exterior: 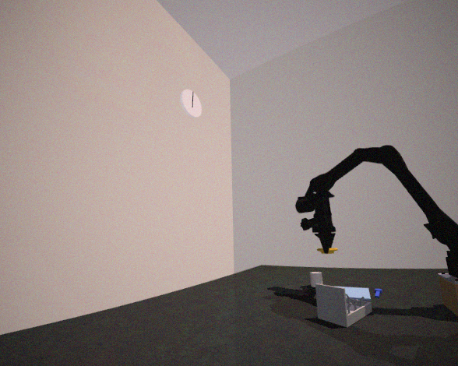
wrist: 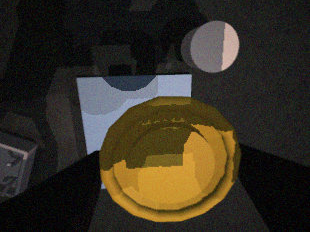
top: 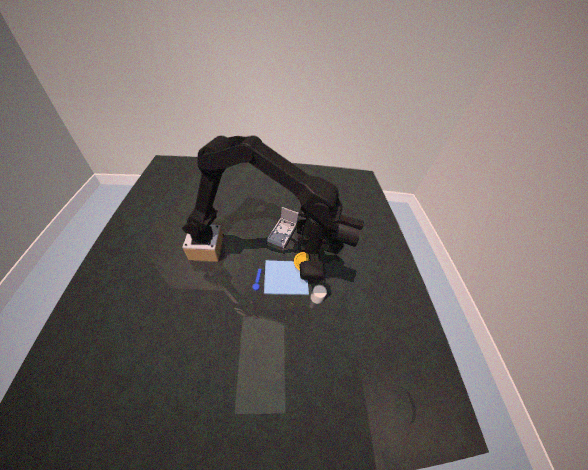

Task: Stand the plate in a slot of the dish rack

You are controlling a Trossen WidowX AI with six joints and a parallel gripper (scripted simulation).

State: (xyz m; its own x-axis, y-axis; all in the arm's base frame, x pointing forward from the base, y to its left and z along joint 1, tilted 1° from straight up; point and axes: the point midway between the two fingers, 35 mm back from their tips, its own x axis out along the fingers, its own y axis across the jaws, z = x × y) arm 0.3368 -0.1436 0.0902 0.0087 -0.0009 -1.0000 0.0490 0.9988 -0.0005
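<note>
Now: gripper tip 23 cm to the right of the grey dish rack, 11 cm above it and 5 cm past it. Also, from my gripper tip: yellow plate (1 cm above); white cup (11 cm below, 5 cm to the right, 5 cm ahead); light blue mat (13 cm below, 4 cm behind, 3 cm to the left).
</note>
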